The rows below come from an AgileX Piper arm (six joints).
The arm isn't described. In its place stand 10 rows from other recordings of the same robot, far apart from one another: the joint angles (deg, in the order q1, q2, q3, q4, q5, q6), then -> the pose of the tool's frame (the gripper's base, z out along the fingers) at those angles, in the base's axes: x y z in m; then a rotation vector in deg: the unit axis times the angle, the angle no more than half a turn.
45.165, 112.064, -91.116, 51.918, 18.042, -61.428 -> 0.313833 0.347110 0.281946 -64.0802 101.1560 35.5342
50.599, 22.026, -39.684, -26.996, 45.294, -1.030 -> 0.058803 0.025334 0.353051 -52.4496 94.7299 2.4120
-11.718, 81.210, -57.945, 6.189, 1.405, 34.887 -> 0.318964 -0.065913 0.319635 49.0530 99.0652 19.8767
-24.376, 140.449, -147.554, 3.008, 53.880, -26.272 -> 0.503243 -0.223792 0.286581 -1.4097 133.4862 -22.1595
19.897, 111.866, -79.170, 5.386, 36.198, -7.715 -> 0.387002 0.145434 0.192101 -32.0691 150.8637 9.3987
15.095, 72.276, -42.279, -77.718, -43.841, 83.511 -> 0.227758 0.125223 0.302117 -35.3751 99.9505 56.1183
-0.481, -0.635, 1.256, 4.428, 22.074, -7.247 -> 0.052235 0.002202 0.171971 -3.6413 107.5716 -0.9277
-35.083, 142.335, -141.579, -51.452, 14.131, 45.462 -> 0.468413 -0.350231 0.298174 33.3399 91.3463 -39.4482
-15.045, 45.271, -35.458, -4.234, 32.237, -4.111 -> 0.146863 -0.043187 0.296958 9.4359 127.3256 -15.0187
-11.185, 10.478, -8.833, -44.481, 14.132, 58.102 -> 0.063088 -0.028344 0.238268 28.6465 92.4536 -5.8352
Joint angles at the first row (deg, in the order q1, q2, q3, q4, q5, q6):
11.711, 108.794, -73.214, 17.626, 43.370, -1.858
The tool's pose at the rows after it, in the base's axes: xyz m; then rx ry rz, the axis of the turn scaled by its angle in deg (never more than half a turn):
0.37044 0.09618 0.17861 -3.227 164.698 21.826
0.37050 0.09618 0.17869 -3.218 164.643 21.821
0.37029 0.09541 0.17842 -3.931 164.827 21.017
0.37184 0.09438 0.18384 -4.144 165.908 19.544
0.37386 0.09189 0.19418 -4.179 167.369 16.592
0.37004 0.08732 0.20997 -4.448 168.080 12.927
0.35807 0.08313 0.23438 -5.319 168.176 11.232
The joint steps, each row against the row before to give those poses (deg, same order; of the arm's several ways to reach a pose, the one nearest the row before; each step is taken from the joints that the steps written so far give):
-0.001, 0.866, 0.000, 0.095, -0.075, -0.001
0.001, -0.010, 0.000, -0.001, -0.047, 0.002
-0.001, 0.001, 0.001, -0.732, 0.158, -0.002
0.001, -0.001, -1.554, -1.946, 2.423, 1.546
-0.001, -0.231, -2.477, -3.323, 3.875, 2.596
0.001, -1.823, -1.239, -3.537, 3.657, 2.229
0.000, -3.829, -0.240, -1.661, 4.208, 0.673

